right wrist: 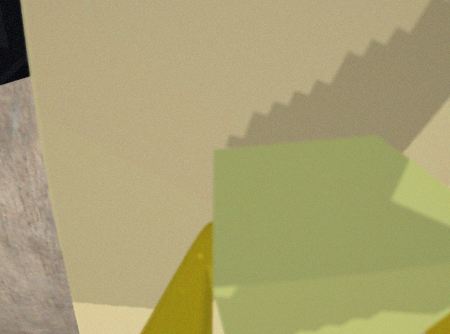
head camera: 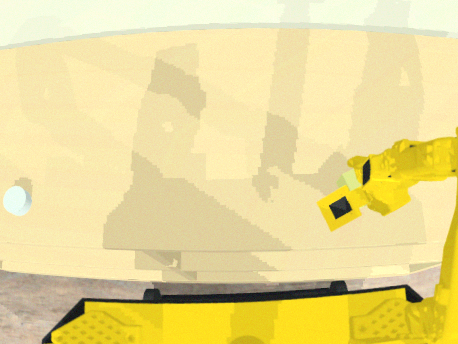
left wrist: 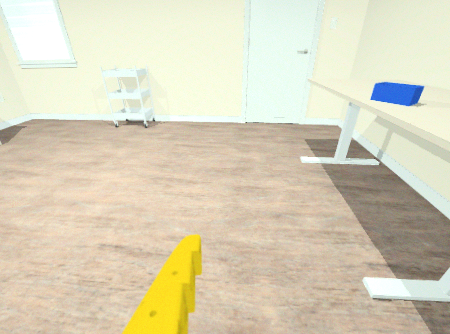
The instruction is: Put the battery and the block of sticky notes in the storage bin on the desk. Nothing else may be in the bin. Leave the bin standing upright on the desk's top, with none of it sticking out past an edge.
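Frame: origin at the left arm's base, x right, y ahead, z up, level; centimetres.
Seen in the pictures: left end effector, tool point: (left wrist: 200, 249); right end effector, tool point: (right wrist: 222, 234) (head camera: 369, 203).
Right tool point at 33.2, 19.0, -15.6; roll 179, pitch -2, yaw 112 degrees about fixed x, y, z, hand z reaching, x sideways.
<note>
Pixels of each thing's middle, then the offset from my right tool point to it, as dx, dy, dz. Level surfaces: height alone.
- desk top, its level: dz -0.9
- blue box-shaped storage bin, body centre: (left wrist: 396, 93) -100.6, -143.7, +13.9
- pale round cylinder, body centre: (head camera: 17, 201) -51.6, +2.3, +0.1
The light green block of sticky notes (head camera: 350, 180) (right wrist: 310, 210) is between the jaws of my right gripper (head camera: 348, 179) (right wrist: 325, 270). The jaws press on its two sides, above the desk top (head camera: 230, 100) (right wrist: 125, 150). In the left wrist view, a blue box-shaped storage bin (left wrist: 396, 93) stands upright on the desk (left wrist: 340, 93), near its long edge. My left gripper (left wrist: 194, 246) shows one notched jaw over the floor, with the moving jaw swung out of the picture, so it is open. I cannot make out a battery.
A pale round cylinder (head camera: 17, 201) stands at the left of the desk in the head view. The cart's yellow and black front (head camera: 245, 315) lies along the desk's near edge. A white trolley (left wrist: 126, 73) stands by the far wall, left of a white door (left wrist: 280, 60).
</note>
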